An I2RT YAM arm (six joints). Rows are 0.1 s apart.
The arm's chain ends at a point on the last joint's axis. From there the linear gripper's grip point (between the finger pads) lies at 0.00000 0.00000 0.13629 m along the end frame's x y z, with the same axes.
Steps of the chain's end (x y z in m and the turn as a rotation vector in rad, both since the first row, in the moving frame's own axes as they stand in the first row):
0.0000, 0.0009, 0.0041, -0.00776, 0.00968, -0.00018
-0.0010, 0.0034, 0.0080, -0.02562, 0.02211, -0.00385
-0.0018, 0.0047, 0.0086, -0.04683, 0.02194, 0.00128
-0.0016, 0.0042, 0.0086, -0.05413, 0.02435, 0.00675
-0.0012, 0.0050, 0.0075, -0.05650, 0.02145, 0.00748
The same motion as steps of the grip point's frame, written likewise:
0.0013, 0.0020, 0.0041, -0.00776, 0.00968, -0.00018
0.0020, 0.0069, 0.0079, -0.02562, 0.02211, -0.00385
0.0012, 0.0111, 0.0084, -0.04683, 0.02194, 0.00128
0.0017, 0.0116, 0.0084, -0.05413, 0.02435, 0.00675
0.0017, 0.0127, 0.0073, -0.05650, 0.02145, 0.00748

